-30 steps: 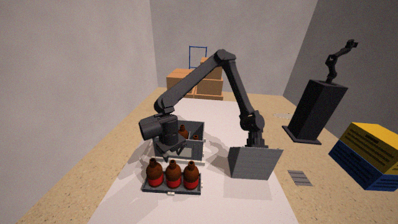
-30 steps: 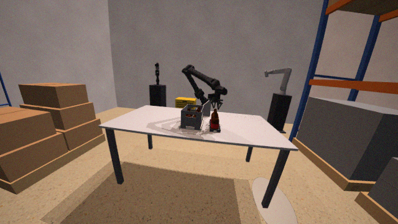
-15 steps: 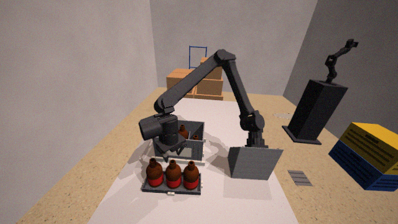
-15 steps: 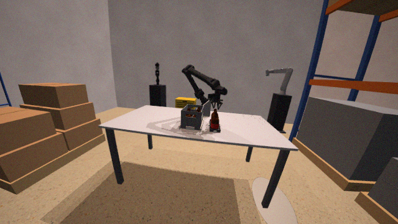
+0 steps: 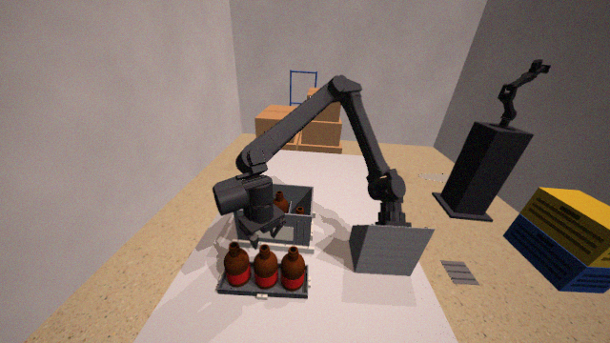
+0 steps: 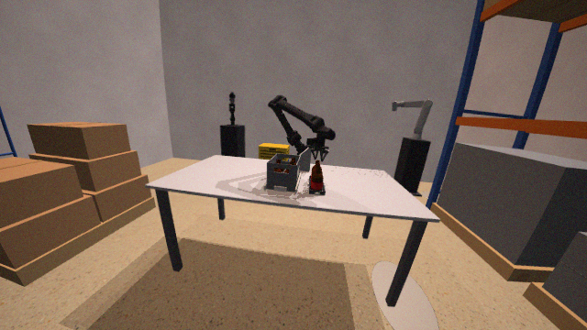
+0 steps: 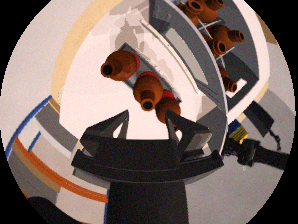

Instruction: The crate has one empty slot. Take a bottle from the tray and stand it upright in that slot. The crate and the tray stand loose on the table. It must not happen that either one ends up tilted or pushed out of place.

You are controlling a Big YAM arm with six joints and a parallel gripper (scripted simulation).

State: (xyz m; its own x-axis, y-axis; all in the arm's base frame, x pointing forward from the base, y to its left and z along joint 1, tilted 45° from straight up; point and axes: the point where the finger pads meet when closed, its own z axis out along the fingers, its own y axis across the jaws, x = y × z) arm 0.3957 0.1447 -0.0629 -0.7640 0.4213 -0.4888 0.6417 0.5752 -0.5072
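The brown bottle lies 11 cm below my hand. From my hand the other things lie so: grey crate: 1 cm ahead, 22 cm to the right, 11 cm below; then dark tray: 18 cm below.
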